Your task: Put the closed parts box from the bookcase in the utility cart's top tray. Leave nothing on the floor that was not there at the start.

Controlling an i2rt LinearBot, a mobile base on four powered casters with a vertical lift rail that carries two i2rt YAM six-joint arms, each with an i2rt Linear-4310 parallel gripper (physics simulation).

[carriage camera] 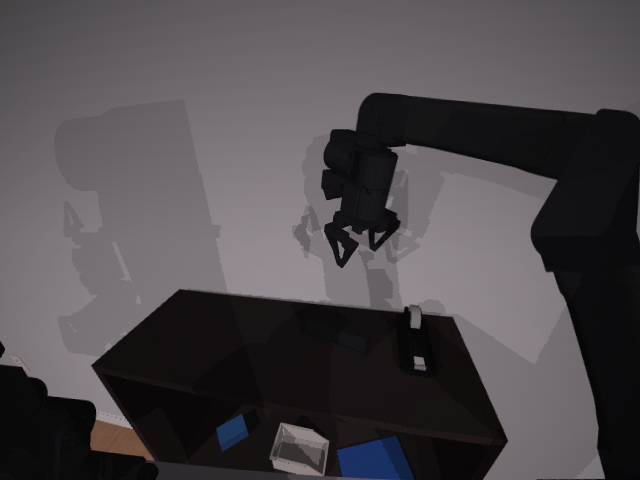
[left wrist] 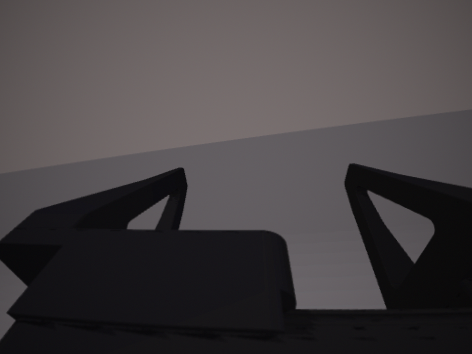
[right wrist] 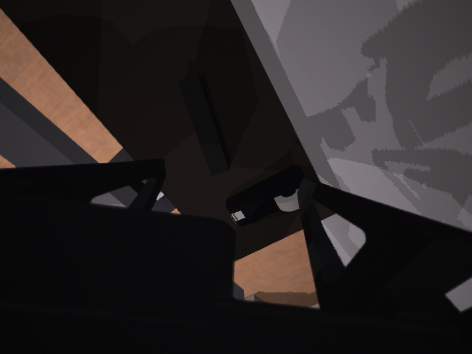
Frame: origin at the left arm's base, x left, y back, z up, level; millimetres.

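Seen in the pictures: left gripper, between the fingertips: (left wrist: 264, 175); right gripper, between the fingertips: (carriage camera: 357, 257) (right wrist: 233, 176).
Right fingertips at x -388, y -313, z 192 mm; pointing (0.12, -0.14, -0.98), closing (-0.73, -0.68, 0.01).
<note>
A point is followed by its place in that frame.
The dark brown bookcase (carriage camera: 248, 341) @(x -145, y -278, z -14 mm) (right wrist: 145, 90) @(x -240, y -243, z -14 mm) stands against the wall. On its top, a dark, long, flat-sided box (carriage camera: 353, 342) @(x -384, y -257, z 19 mm) (right wrist: 204, 131) @(x -350, y -286, z 40 mm) lies near the back edge; whether it is the closed parts box I cannot tell. On the shelf below are a small blue box (carriage camera: 232, 432) @(x -3, y -308, z -486 mm), an open whitish bin (carriage camera: 300, 450) @(x -236, y -283, z -514 mm) and a larger blue box (carriage camera: 373, 459) @(x -472, y -271, z -517 mm). My right gripper (carriage camera: 358, 257) @(x -388, y -313, z 192 mm) (right wrist: 233, 176) @(x -388, y -313, z 192 mm) is open and empty, pointing down, above the back of the bookcase top. My left gripper (left wrist: 264, 175) @(x 6, y -22, z 443 mm) is open and empty, facing the wall. The utility cart cannot be made out.
A black tape dispenser (carriage camera: 415, 343) @(x -515, y -260, z 16 mm) (right wrist: 262, 201) @(x -508, y -279, z 23 mm) with a white roll stands at the right end of the bookcase top, near the dark box. The wall (carriage camera: 268, 248) @(x -163, y -461, z 137 mm) rises directly behind. My left arm (carriage camera: 46, 428) @(x -33, y -7, z 143 mm) shows at the lower left of the carriage view. Wooden floor (right wrist: 277, 265) @(x -1814, y 296, z -1073 mm) shows beside the bookcase.
</note>
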